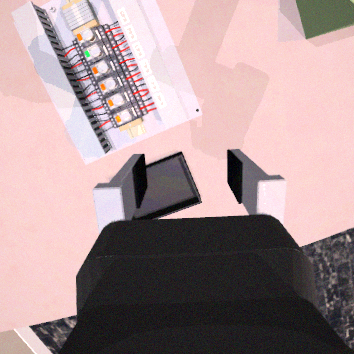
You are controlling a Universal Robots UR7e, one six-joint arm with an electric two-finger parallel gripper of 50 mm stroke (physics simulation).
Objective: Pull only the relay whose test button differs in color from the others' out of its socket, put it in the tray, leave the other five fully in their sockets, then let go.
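Frame: origin at the arm's base, x back, y right, z up, level; centimetres.
Seen in the pictures: gripper, fingertip midpoint: (186, 167).
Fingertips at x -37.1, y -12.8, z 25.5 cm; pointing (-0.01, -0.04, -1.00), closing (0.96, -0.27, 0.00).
A point is followed by its place in that frame.
Six relays sit in a slanting row of sockets on a white panel (175, 107) @[x -37.8, y -11.2, z -6.8 cm] at the upper left. The relay with the green test button (93, 51) @[x -47.9, y 2.3, z -6.4 cm] is second from the top of the row. The other relays, such as the top one (85, 35) @[x -48.2, y 5.3, z -6.4 cm] and the bottom one (123, 118) @[x -47.1, y -10.0, z -6.3 cm], have orange buttons. A black tray (169, 186) @[x -44.7, y -27.1, z -12.8 cm] lies below the panel, partly hidden behind the left finger; its visible inside holds no relay. My gripper (186, 167) @[x -37.0, y -12.8, z 25.5 cm] is open and empty, high above the table, with the tray showing between and behind its fingers.
A slotted grey wire duct (75, 82) @[x -54.3, y -0.8, z -10.4 cm] runs along the row's left side, with red and black wires beside the sockets. A pale block (79, 13) @[x -48.4, y 9.7, z -8.4 cm] stands at the row's upper end. A green box (325, 17) @[x -9.8, y -4.3, z -4.2 cm] is at the upper right. The pink table's edge crosses the lower part.
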